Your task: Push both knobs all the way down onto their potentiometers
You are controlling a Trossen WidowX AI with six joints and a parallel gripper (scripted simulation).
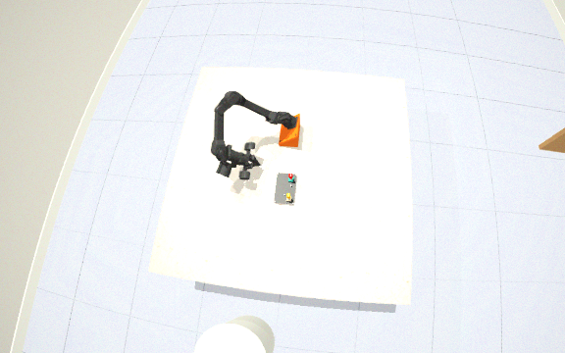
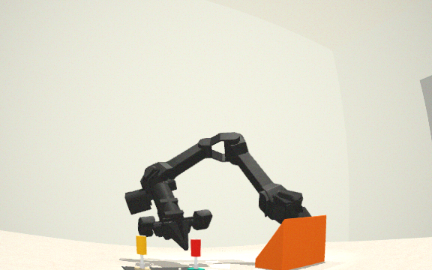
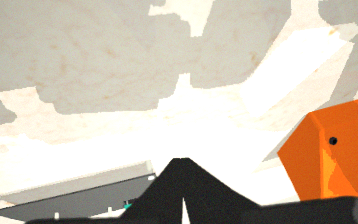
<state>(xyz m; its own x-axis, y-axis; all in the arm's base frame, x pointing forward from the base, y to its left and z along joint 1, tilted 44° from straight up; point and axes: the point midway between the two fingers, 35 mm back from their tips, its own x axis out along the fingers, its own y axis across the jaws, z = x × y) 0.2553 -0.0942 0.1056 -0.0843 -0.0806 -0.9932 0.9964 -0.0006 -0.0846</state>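
Right now the red knob is 17 cm to the left of my gripper tip, 3 cm ahead of it and 2 cm above it. From my gripper tip the other things lie so: yellow knob 18 cm to the left, 14 cm ahead, 3 cm above.
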